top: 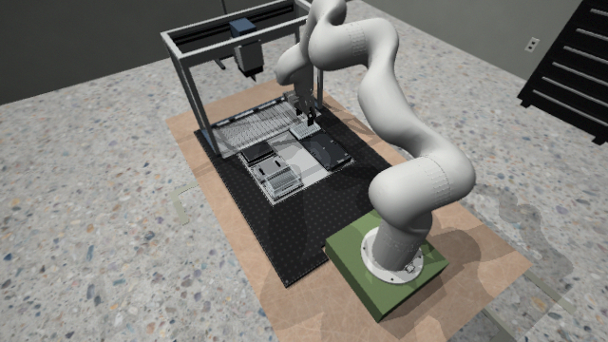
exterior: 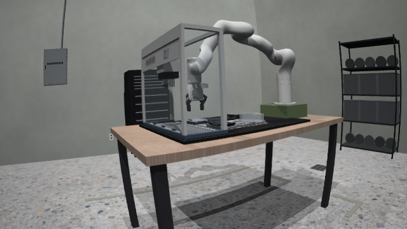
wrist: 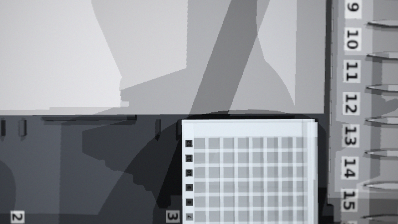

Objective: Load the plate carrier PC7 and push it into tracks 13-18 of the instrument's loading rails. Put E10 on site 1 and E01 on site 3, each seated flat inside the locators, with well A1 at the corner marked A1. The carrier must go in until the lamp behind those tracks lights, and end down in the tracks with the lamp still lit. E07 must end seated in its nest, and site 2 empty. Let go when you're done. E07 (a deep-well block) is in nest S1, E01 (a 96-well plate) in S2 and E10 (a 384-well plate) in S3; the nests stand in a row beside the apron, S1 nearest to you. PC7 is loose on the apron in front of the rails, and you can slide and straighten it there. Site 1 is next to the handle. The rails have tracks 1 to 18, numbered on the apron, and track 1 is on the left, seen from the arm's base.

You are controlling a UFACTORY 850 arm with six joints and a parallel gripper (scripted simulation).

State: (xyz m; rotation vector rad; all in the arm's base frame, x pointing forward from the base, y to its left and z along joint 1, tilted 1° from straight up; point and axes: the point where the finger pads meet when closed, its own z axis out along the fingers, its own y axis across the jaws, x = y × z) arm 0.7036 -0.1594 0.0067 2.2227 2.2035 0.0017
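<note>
Right now the dark 384-well plate E10 is 10 mm ahead of my hand, 260 mm to the left of it and 60 mm below it. Also, from my hand: nest S2: 110 mm behind, 260 mm to the left, 80 mm below; dark plate carrier PC7: 110 mm behind, 70 mm below; 96-well plate E01: 60 mm below.
</note>
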